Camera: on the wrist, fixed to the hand. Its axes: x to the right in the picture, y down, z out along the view.
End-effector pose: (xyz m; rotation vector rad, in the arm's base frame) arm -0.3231 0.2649 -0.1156 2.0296 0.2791 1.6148
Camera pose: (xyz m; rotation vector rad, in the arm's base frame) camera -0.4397 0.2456 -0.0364 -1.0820 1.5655 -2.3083
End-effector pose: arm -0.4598 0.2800 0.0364 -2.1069 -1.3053 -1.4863
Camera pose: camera -0.4722 0.1759 0.1326 -1.7788 0.8939 -1.3565
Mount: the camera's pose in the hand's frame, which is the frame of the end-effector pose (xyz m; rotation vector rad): 0.0267 0.0759 -0.1173 -0.5434 0.5267 1.5323
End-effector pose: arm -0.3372 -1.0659 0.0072 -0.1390 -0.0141 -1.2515
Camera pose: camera -0.2646 -1.0811 -0.1142 -0.2162 0.7580 0.3001
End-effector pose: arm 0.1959 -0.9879 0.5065 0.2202 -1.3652 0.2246
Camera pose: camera 0.2895 -0.8810 0.5123 -1.3100 -0.7597 1.0602
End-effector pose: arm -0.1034 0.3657 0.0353 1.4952 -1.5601 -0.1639
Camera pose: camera -0.0732 0.4191 0.1636 -0.2881 -1.6040 0.5958
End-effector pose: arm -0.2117 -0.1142 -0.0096 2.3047 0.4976 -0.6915
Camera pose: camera -0.1117 -0.0818 0.0862 1.6222 -0.7771 0.7144
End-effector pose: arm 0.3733 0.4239 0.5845 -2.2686 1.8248 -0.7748
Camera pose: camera 0.2562 0.4040 0.6627 0.1191 -2.8933 0.4560
